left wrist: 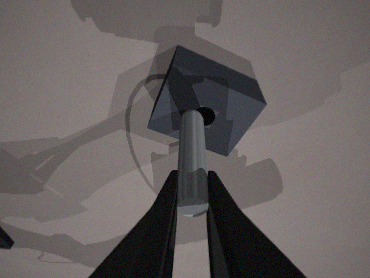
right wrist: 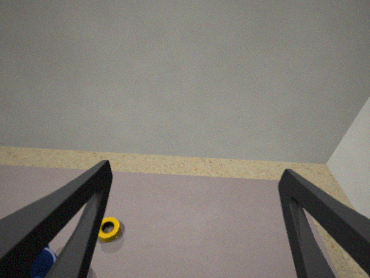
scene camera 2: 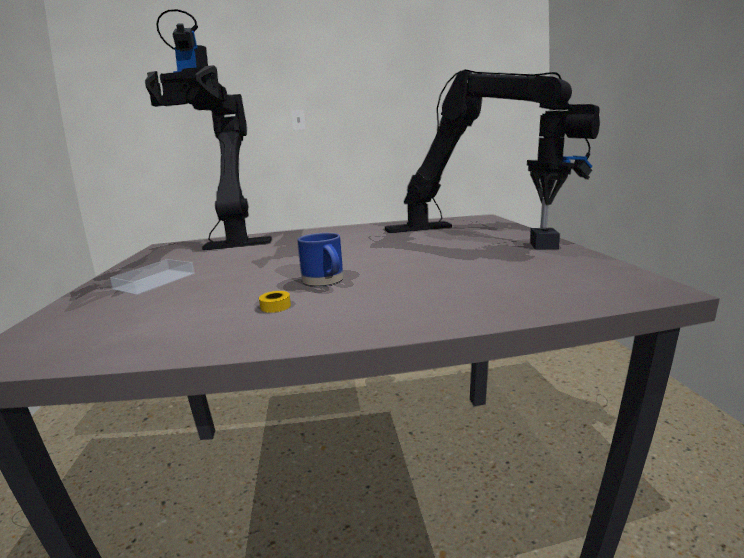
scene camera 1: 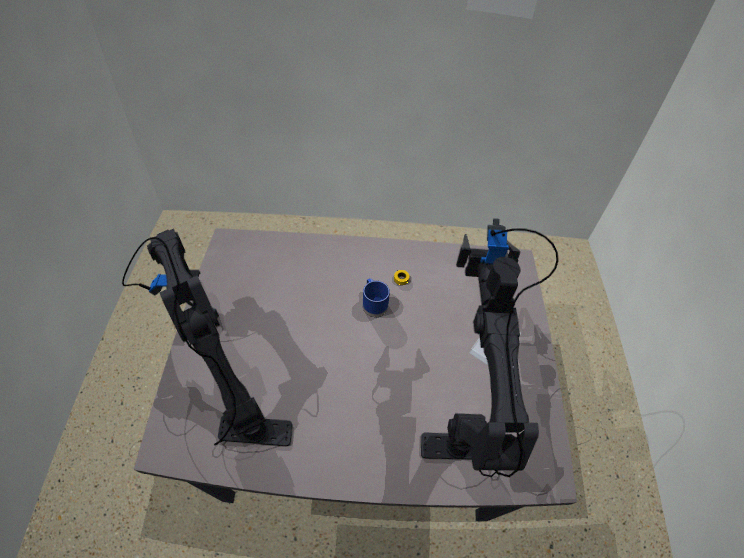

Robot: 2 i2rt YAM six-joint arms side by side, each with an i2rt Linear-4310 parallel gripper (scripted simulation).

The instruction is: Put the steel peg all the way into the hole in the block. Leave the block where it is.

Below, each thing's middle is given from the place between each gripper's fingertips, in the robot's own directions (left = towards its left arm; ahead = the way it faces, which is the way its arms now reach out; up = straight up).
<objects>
Right now my left hand [scene camera 2: 546, 203] is 80 mm above the dark block [left wrist: 229, 101] and 10 mm short of it. Round my left hand: blue mug [scene camera 2: 317, 269]: 540 mm to the right, 110 mm ahead, 70 mm below; then steel peg [left wrist: 192, 197]: 30 mm below; then clear tray [scene camera 2: 138, 281]: 910 mm to the right, 100 mm below.
My right hand [scene camera 2: 171, 80] is 60 mm past the clear tray, 130 mm to the left of it and 390 mm above it. Also, from my right hand: blue mug (60 mm ahead, 250 mm to the left, 360 mm below); dark block (50 mm behind, 780 mm to the left, 370 mm below); steel peg (60 mm behind, 780 mm to the left, 320 mm below).
</objects>
